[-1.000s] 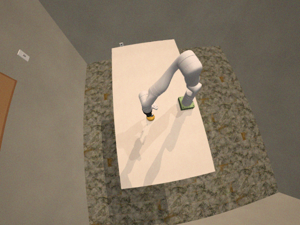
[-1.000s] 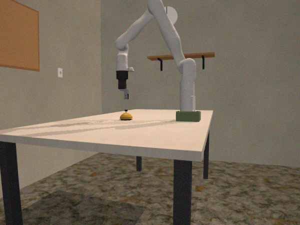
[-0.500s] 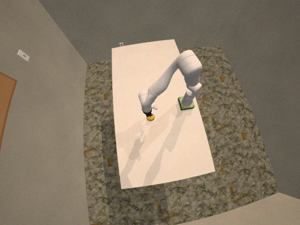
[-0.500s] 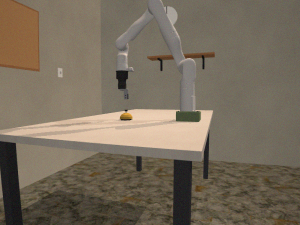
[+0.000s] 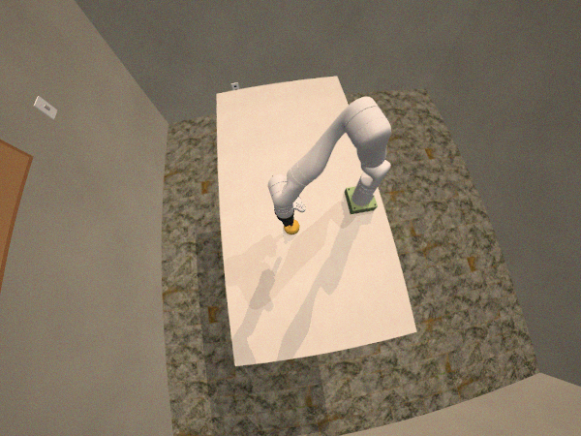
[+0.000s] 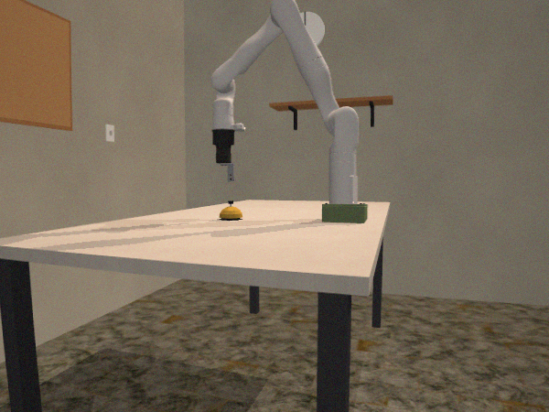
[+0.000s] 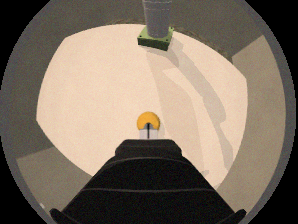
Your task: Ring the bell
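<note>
The dark bell button is 10 cm below my hand. The rest, counted from my hand: bell 11 cm below.
</note>
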